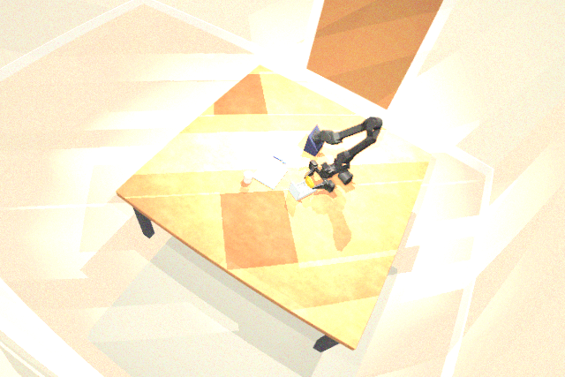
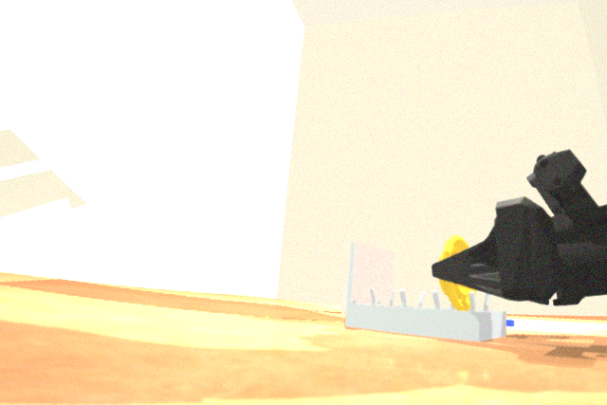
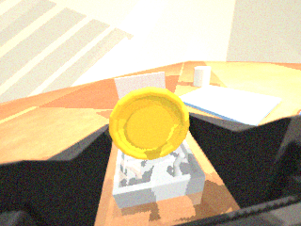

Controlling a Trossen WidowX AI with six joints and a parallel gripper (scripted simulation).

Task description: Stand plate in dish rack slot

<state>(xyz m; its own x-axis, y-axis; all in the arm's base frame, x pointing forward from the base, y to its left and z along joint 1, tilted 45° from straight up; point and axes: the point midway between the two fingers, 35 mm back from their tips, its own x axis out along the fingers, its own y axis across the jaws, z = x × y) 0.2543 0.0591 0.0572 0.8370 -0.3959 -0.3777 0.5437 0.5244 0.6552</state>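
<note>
My gripper tip is now 1 cm past the yellow plate. Round my gripper tip: white dish rack 3 cm below, 2 cm ahead, 1 cm to the right; then white cup 29 cm to the right, 10 cm ahead, 3 cm below.
</note>
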